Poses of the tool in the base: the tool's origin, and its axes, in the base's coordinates. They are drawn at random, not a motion.
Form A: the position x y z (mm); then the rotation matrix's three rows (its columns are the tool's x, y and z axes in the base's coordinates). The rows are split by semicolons.
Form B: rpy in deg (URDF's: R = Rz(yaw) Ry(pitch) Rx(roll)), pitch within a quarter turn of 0, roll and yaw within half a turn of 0; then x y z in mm. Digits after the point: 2 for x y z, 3 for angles.
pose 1, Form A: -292.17 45.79 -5.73; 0.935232 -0.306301 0.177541; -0.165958 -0.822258 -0.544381; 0.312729 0.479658 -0.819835
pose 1, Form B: 149.670 -18.224 -10.062 -292.17 45.79 -5.73
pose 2, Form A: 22.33 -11.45 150.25; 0.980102 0.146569 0.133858; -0.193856 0.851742 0.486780; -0.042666 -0.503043 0.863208
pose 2, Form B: -30.232 2.445 -11.188 22.33 -11.45 150.25
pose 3, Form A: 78.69 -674.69 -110.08; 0.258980 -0.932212 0.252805; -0.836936 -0.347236 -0.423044; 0.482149 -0.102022 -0.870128
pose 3, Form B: -173.313 -28.826 -72.806 78.69 -674.69 -110.08
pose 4, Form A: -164.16 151.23 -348.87; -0.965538 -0.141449 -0.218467; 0.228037 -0.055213 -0.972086; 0.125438 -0.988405 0.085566
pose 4, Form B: -85.052 -7.206 166.712 -164.16 151.23 -348.87
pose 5, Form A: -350.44 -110.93 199.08; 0.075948 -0.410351 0.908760; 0.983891 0.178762 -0.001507; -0.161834 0.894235 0.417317
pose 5, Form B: 64.983 9.313 85.586 -350.44 -110.93 199.08
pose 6, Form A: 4.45 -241.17 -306.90; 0.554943 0.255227 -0.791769; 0.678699 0.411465 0.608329; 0.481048 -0.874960 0.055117
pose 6, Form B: -86.395 -28.754 50.729 4.45 -241.17 -306.90
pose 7, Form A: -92.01 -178.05 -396.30; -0.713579 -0.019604 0.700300; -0.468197 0.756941 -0.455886; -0.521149 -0.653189 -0.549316
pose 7, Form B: -130.063 31.409 -146.730 -92.01 -178.05 -396.30
